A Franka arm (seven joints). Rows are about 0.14 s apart.
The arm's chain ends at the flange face. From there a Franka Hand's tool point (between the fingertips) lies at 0.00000 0.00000 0.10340 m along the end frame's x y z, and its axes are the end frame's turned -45 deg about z.
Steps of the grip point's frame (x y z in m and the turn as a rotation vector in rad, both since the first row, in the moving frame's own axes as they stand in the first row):
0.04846 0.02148 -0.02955 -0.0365 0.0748 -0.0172
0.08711 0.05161 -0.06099 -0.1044 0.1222 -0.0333
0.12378 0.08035 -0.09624 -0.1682 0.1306 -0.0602
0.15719 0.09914 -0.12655 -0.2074 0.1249 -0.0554
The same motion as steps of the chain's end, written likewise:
0.04135 -0.01621 -0.02919 0.0271 0.0787 -0.0172
0.08162 -0.02353 -0.05966 0.0126 0.1602 -0.0333
0.12259 -0.03278 -0.09391 -0.0266 0.2113 -0.0602
0.15704 -0.04635 -0.12354 -0.0583 0.2350 -0.0554

